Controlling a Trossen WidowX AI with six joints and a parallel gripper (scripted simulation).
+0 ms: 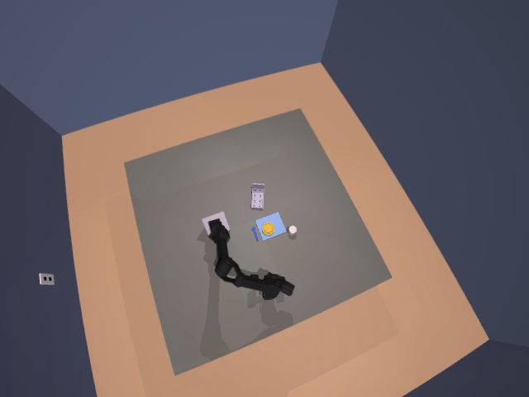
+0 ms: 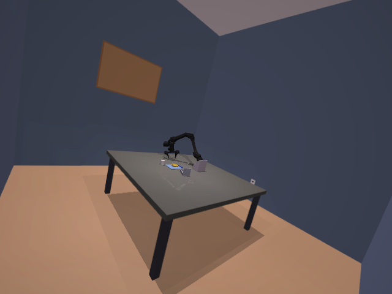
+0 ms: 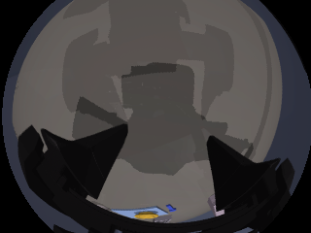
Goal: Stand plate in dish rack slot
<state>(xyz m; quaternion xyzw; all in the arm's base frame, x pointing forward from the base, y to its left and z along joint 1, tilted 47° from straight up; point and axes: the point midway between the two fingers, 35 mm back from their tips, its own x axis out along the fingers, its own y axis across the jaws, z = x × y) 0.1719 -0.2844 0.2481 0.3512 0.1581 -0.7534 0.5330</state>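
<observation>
Right now my gripper tip is 28 cm to the right of the yellow plate and 12 cm short of it. Also, from my gripper tip: blue utensil 28 cm to the left, 4 cm ahead, 1 cm below; then blue mat 29 cm to the left, 15 cm ahead, 1 cm below; then white cup 25 cm ahead, 22 cm to the left, 1 cm above.
</observation>
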